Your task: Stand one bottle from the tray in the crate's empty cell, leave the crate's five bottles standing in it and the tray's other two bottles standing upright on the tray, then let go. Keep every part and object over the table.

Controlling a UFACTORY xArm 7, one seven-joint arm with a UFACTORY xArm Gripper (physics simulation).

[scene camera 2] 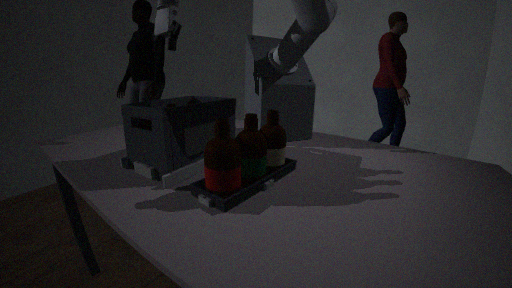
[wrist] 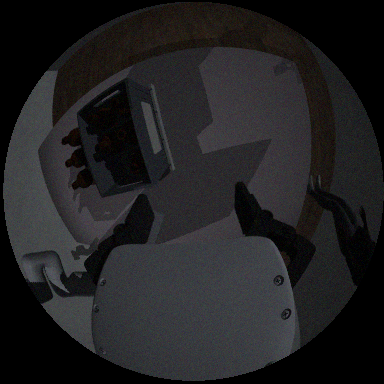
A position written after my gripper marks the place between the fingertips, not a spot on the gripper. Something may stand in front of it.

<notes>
I see my gripper (wrist: pixel 190 200) and a red-labelled bottle (scene camera 2: pixel 222 155).
</notes>
